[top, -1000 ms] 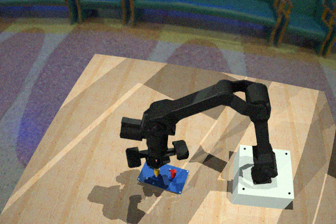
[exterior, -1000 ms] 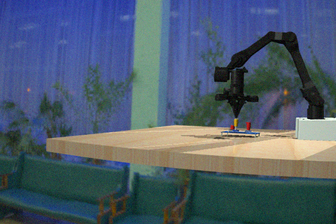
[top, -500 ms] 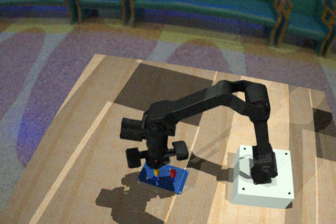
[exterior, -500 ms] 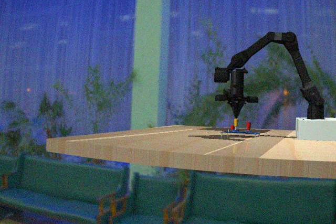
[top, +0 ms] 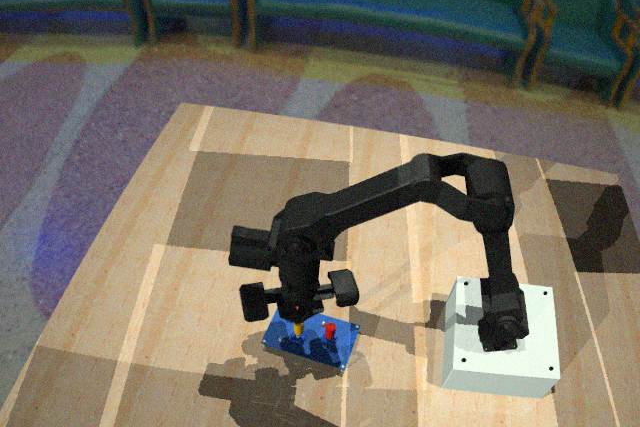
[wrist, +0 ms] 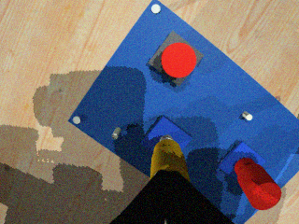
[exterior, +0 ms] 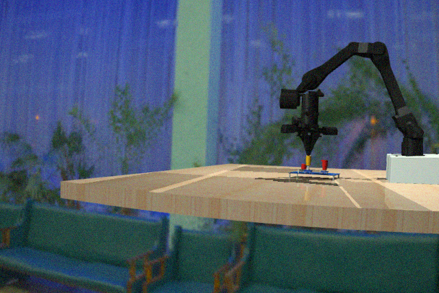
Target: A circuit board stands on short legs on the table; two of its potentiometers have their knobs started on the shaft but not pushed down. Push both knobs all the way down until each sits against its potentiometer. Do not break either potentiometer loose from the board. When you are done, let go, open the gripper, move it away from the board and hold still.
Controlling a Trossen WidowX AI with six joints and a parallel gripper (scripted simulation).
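Right now the yellow knob is 10 mm below my gripper tip. Also, from my gripper tip: red knob (60 mm behind, 30 mm below).
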